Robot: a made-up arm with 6 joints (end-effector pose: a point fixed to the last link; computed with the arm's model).
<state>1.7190 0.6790 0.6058 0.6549 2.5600 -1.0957</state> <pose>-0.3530 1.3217 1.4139 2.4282 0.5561 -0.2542</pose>
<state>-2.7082 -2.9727 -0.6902 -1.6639 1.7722 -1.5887</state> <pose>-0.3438 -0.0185 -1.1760 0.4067 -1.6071 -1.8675</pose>
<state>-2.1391 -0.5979 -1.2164 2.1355 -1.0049 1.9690</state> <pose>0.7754 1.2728 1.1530 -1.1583 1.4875 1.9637</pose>
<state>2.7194 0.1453 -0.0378 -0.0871 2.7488 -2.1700</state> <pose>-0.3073 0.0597 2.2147 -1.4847 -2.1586 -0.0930</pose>
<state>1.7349 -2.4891 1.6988 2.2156 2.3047 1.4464</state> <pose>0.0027 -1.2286 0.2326 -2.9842 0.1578 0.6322</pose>
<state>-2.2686 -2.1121 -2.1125 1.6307 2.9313 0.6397</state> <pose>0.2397 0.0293 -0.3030 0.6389 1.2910 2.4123</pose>
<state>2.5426 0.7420 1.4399 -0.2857 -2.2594 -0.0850</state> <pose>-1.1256 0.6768 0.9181 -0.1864 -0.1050 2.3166</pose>
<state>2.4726 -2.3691 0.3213 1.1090 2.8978 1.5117</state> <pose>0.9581 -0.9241 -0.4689 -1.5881 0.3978 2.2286</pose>
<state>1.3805 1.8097 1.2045 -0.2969 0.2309 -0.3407</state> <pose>0.1676 1.0737 -0.7368 2.7277 -1.2047 0.5014</pose>
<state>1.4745 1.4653 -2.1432 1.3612 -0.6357 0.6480</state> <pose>0.0834 0.3086 1.4115 -0.3849 1.1801 -2.7065</pose>
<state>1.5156 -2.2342 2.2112 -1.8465 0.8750 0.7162</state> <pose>0.0231 -0.8633 0.9457 0.3962 1.0556 0.1189</pose>
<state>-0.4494 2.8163 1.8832 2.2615 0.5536 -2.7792</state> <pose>-0.5795 0.4158 -0.4868 0.1538 -1.9347 -1.0293</pose>
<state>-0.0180 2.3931 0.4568 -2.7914 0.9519 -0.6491</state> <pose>1.1204 -0.0096 -1.1023 1.9898 0.6996 1.5389</pose>
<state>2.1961 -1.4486 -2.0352 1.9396 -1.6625 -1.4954</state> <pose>0.4785 -0.5307 -0.1398 -1.1327 1.2541 -1.1350</pose>
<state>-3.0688 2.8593 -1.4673 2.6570 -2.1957 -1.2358</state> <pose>-1.0185 -0.0986 -0.3160 -1.6494 2.0847 -0.2024</pose>
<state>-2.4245 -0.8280 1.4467 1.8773 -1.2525 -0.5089</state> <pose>0.0785 0.1653 1.8922 0.9463 -1.3370 -1.2486</pose>
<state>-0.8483 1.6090 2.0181 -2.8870 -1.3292 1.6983</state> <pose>0.3884 -0.2702 -0.2412 0.6942 -1.6488 -1.9831</pose>
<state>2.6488 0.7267 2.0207 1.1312 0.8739 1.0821</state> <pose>-0.9435 0.2970 0.3095 0.9570 -2.0237 0.8145</pose>
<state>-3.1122 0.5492 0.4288 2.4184 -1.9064 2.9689</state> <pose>-1.2149 -0.0122 1.7572 -2.3784 -0.0746 -0.1595</pose>
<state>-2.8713 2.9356 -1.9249 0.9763 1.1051 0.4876</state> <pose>-1.0033 -0.4810 0.0427 1.9567 0.2557 -0.5240</pose>
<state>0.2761 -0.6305 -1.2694 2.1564 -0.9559 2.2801</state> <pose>-1.4326 -0.4577 1.0466 1.5391 0.1667 -0.7149</pose>
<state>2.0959 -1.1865 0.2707 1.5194 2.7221 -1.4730</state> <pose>0.5889 -1.4009 1.3224 -0.6359 -1.7894 -0.2396</pose>
